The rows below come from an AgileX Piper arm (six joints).
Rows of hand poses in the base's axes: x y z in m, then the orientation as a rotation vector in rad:
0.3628 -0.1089 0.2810 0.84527 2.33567 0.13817
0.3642 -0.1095 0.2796 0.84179 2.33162 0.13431
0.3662 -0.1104 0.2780 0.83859 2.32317 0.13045
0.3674 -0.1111 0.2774 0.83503 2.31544 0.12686
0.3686 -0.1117 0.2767 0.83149 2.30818 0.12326
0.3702 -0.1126 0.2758 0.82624 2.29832 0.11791
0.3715 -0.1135 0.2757 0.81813 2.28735 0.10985
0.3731 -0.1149 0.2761 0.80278 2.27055 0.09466
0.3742 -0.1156 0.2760 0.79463 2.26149 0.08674
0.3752 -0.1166 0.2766 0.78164 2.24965 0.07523
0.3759 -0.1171 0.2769 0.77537 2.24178 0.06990
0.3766 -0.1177 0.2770 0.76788 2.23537 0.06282
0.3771 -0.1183 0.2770 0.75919 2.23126 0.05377
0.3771 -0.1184 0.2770 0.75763 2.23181 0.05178
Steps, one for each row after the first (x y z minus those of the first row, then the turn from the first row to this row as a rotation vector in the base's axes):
0.0014 -0.0006 -0.0014 -0.00464 -0.00387 0.00020
0.0034 -0.0015 -0.0030 -0.01008 -0.01166 -0.00103
0.0046 -0.0022 -0.0036 -0.01531 -0.01894 -0.00176
0.0058 -0.0028 -0.0043 -0.02046 -0.02578 -0.00237
0.0074 -0.0037 -0.0052 -0.02794 -0.03509 -0.00301
0.0087 -0.0046 -0.0053 -0.03850 -0.04560 -0.00273
0.0103 -0.0060 -0.0049 -0.05772 -0.06182 -0.00103
0.0114 -0.0067 -0.0050 -0.06788 -0.07054 -0.00011
0.0124 -0.0077 -0.0044 -0.08281 -0.08225 0.00240
0.0131 -0.0082 -0.0041 -0.09033 -0.08990 0.00306
0.0138 -0.0088 -0.0040 -0.09920 -0.09611 0.00454
0.0143 -0.0094 -0.0040 -0.10938 -0.10006 0.00701
0.0143 -0.0095 -0.0040 -0.11120 -0.09950 0.00774

